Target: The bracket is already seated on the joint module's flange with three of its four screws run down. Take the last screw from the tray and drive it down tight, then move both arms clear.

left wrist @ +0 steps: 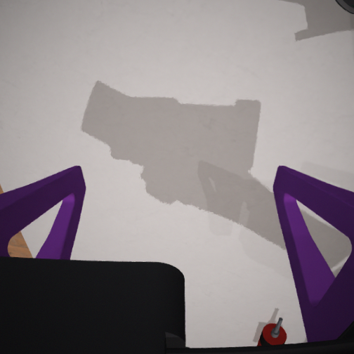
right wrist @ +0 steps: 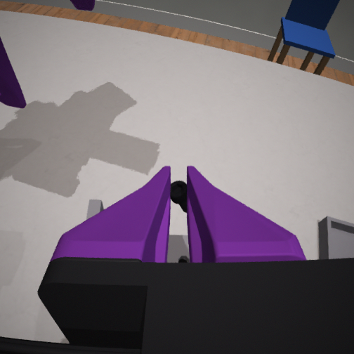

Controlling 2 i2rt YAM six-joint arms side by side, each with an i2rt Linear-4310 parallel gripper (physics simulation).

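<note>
My right gripper (right wrist: pixel 178 176) is shut on a black screw (right wrist: pixel 178 192), whose round head shows between the fingertips in the right wrist view. Behind the fingers, the grey bracket (right wrist: pixel 94 208) shows in part: the top of its upright plate at the left of the fingers and a strip of it between them. A dark screw head (right wrist: pixel 183 259) shows low between the fingers. The rest of the bracket and the flange are hidden by the gripper. The grey tray (right wrist: pixel 324 239) shows in part at the right edge. My left gripper (left wrist: pixel 179 176) is open and empty above the table.
A red and black tool (left wrist: pixel 274 334) with a metal tip stands at the bottom of the left wrist view. A dark rounded thing (left wrist: pixel 347 4) shows at its top right corner. The left arm's purple finger (right wrist: pixel 10 85) shows at the right wrist view's left edge. A blue chair (right wrist: pixel 307 37) stands beyond the table.
</note>
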